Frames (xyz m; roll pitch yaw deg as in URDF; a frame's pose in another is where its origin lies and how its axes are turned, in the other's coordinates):
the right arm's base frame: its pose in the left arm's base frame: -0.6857 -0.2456 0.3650 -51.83 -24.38 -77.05
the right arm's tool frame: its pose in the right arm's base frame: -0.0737 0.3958 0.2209 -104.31 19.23 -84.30
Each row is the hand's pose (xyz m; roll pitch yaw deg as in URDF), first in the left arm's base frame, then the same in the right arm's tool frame.
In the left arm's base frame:
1: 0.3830 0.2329 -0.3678 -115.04 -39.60 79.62
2: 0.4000 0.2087 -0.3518 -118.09 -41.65 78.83
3: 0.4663 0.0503 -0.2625 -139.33 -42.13 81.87
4: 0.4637 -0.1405 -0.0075 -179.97 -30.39 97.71
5: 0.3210 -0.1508 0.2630 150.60 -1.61 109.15
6: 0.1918 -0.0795 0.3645 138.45 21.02 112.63
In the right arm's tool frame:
1: -0.8677 0.0454 -0.3571 -139.77 39.39 -76.91
2: -0.8724 0.0280 -0.3287 -143.08 37.28 -76.51
3: -0.8728 -0.0498 -0.1515 -160.55 37.72 -73.65
4: -0.7257 -0.2255 0.0698 178.49 51.76 -59.26
5: -0.4617 -0.3781 0.0954 -161.65 75.91 -9.60
6: -0.3027 -0.4116 0.0202 -89.24 71.14 77.90

